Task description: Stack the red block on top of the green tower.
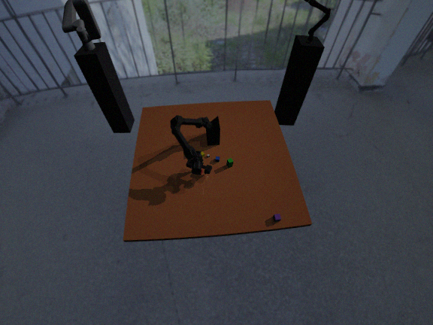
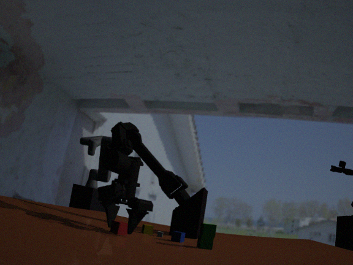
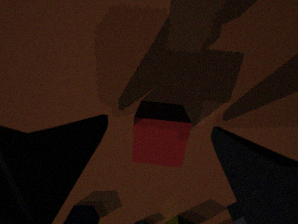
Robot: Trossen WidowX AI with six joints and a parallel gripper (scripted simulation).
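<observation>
Right now the blue block is 12 cm behind my gripper tip, 14 cm to the left of it and 1 cm above it. From my gripper tip the other things lie so: purple block (37 cm ahead, 55 cm to the left, 1 cm above); red block (1 cm above); yellow block (16 cm behind, 1 cm to the left, 1 cm above).
</observation>
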